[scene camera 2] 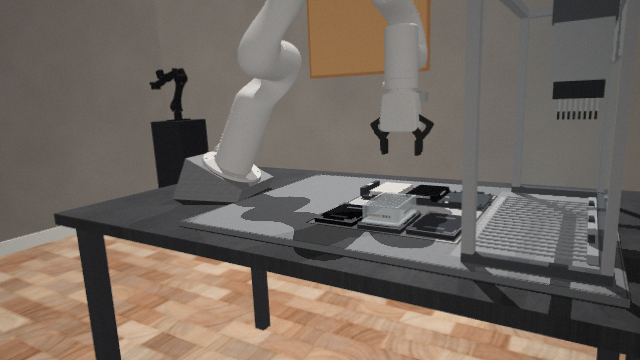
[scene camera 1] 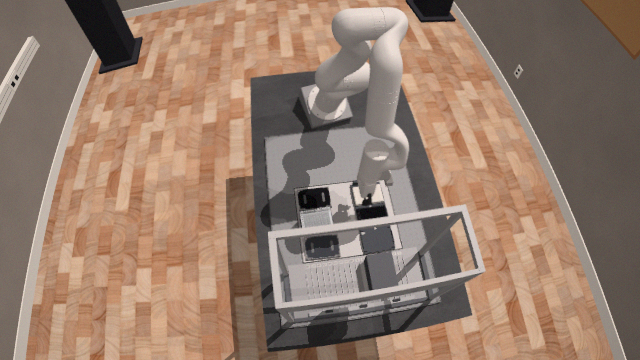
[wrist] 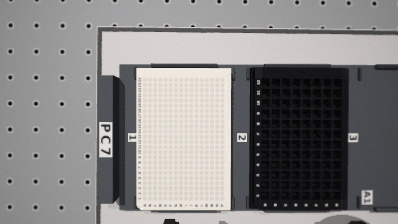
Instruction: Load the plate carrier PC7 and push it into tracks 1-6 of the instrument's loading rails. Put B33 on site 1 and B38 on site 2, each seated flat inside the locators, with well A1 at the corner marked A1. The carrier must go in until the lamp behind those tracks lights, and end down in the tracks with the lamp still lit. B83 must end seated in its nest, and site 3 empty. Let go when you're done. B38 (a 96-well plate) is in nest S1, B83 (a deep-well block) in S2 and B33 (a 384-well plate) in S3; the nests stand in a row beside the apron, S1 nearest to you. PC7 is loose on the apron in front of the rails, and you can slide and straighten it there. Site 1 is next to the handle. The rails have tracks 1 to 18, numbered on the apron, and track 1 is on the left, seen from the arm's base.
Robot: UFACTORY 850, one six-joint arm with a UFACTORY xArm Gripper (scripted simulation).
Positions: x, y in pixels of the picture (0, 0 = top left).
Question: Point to a dark carrier PC7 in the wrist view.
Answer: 117, 95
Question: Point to a dark carrier PC7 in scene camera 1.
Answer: At 378, 239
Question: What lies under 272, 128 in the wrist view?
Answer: A black 96-well plate B38.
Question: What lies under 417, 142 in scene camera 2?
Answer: The gripper.
